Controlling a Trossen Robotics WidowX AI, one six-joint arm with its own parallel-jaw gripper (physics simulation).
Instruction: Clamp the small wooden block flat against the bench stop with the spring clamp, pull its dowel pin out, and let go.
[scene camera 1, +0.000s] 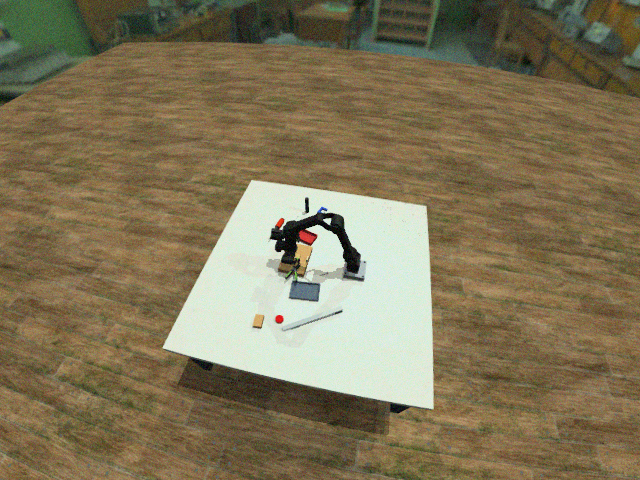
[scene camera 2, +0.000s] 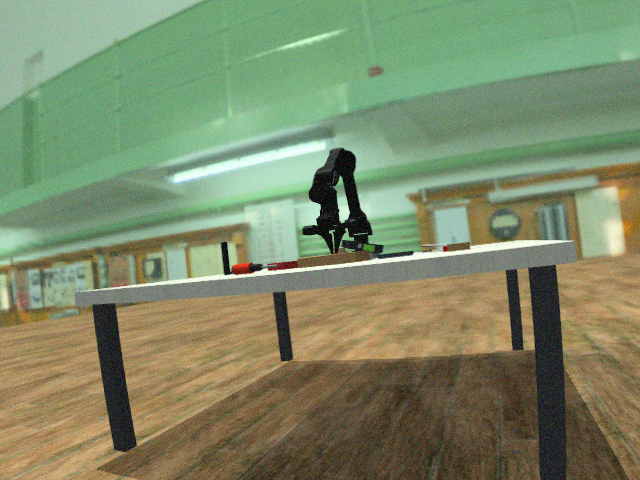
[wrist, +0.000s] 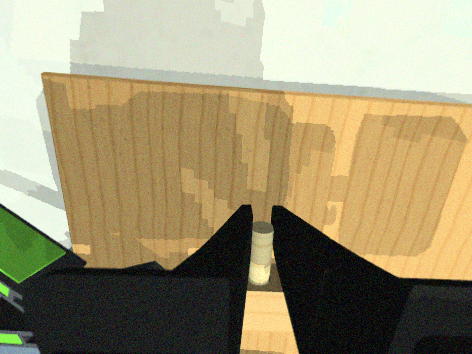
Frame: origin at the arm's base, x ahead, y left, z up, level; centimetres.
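Where they show: gripper, fingertip midpoint: (scene camera 2: 334, 253) (wrist: 260, 214); arm's base at its link origin: (scene camera 1: 353, 267).
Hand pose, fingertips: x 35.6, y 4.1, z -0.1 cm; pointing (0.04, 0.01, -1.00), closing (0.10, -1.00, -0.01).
Each offset is from my fingertips to the top centre of the thing.
The small wooden block @[dx -3.8, dy -0.4, dz +1.7 cm] (wrist: 266, 307) shows in the wrist view as a narrow strip between my fingers, over the wooden board @[dx -2.2, dy -1.2, dz -0.1 cm] (scene camera 1: 305, 251) (scene camera 2: 336, 259) (wrist: 150, 150). The pale dowel pin @[dx -2.2, dy -0.2, dz +1.3 cm] (wrist: 261, 252) stands upright from its dark top face. My gripper (scene camera 2: 334, 252) (wrist: 260, 214) is shut on the pin, with a finger along each side of it. The spring clamp @[dx -5.6, dy +8.4, dz +4.4 cm] (scene camera 1: 295, 274) (scene camera 2: 370, 248) (wrist: 27, 250), green and black, is at the board's end, at the left edge of the wrist view. Its jaws and the bench stop are hidden behind my fingers.
A red tray @[dx -2.2, dy -19.3, dz -0.8 cm] (scene camera 1: 308, 237) (scene camera 2: 282, 266) and a red-handled screwdriver @[dx +17.6, dy -19.0, dz +0.0 cm] (scene camera 1: 279, 223) (scene camera 2: 241, 268) lie past the board's other end, with a black upright post @[dx +4.3, dy -41.3, dz +8.7 cm] (scene camera 1: 306, 205) (scene camera 2: 224, 258). A dark tray @[dx -13.9, dy +16.5, dz -1.9 cm] (scene camera 1: 305, 291), a red ball @[dx -6.8, dy +36.0, dz -1.7 cm] (scene camera 1: 279, 319), a grey bar @[dx -22.9, dy +30.8, dz -0.3 cm] (scene camera 1: 312, 319) and a wooden piece @[dx +2.8, dy +40.4, dz -1.2 cm] (scene camera 1: 257, 321) lie nearer camera 1.
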